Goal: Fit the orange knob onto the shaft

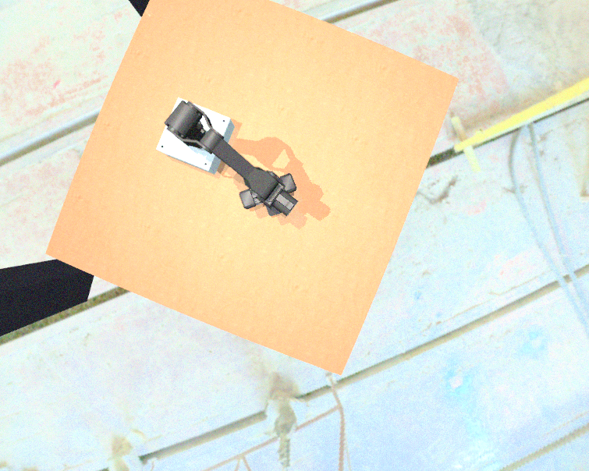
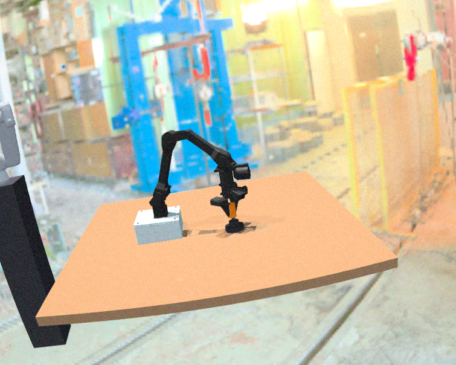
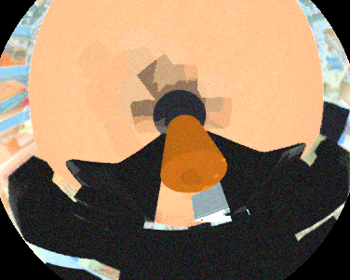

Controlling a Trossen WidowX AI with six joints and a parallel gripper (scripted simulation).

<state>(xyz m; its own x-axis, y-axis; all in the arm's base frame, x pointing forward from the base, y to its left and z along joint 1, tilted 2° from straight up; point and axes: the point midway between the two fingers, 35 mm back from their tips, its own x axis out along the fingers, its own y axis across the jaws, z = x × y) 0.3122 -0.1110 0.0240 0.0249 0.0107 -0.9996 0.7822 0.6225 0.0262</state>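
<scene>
Right now my gripper tip is 4 cm above the dark round pedestal. From my gripper tip the other things lie so: orange knob (2 cm above).
</scene>
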